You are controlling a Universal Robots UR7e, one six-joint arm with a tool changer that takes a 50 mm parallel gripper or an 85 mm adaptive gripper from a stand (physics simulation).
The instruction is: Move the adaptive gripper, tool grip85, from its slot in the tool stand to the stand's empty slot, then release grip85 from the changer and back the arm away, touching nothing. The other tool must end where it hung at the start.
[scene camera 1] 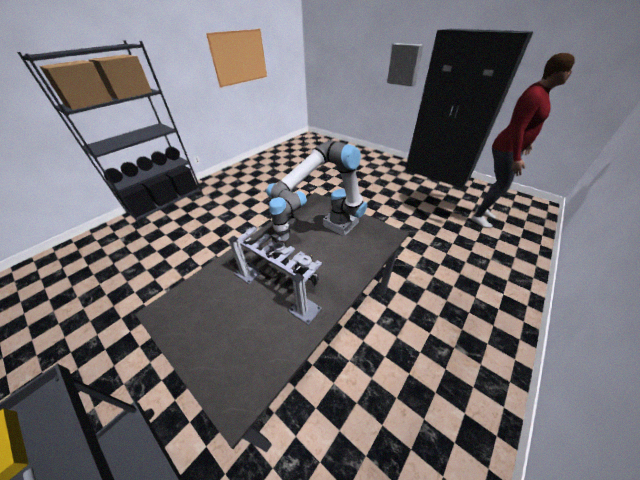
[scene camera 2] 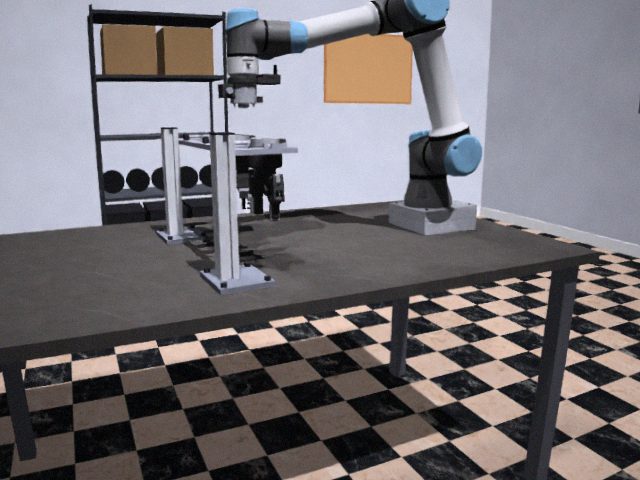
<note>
I see a gripper tool [scene camera 2: 242, 169] and a tool stand [scene camera 2: 228, 277].
The tool stand also shows in scene camera 1 [scene camera 1: 304, 309].
</note>
